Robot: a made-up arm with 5 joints.
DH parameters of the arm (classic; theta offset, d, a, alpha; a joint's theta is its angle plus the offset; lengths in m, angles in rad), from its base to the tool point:
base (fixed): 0 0 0.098 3.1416
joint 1: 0 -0.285 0.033 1.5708
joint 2: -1.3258 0 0.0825 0
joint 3: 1.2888 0 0.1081 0
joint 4: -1.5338 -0.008 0 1.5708
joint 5: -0.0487 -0.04 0 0
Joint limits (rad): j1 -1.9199..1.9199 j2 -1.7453..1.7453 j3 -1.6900..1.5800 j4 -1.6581..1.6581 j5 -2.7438..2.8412
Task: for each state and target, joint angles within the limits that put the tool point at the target. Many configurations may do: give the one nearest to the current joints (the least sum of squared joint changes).
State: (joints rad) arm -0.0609 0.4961 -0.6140 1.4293 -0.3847
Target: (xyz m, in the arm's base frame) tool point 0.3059 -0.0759 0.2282
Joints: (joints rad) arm 0.3139 1.0977 -0.7223 1.0488 -0.3847
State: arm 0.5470 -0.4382 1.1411 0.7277 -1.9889
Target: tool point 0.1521 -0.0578 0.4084
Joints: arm 0.7172 -1.2646 0.5131 0.6635 -1.9889
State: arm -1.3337 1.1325 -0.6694 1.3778 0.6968
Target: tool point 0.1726 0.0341 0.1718
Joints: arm -0.5264 1.4133 0.1352 1.6411 0.6968
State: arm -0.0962 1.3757 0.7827 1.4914 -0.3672
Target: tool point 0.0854 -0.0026 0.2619
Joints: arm 0.4677 1.6581 1.2199 1.3729 -0.3672
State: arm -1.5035 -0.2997 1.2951 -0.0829 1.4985
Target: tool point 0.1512 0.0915 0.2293
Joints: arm -1.1198 -0.0542 1.2793 -0.0801 1.4985
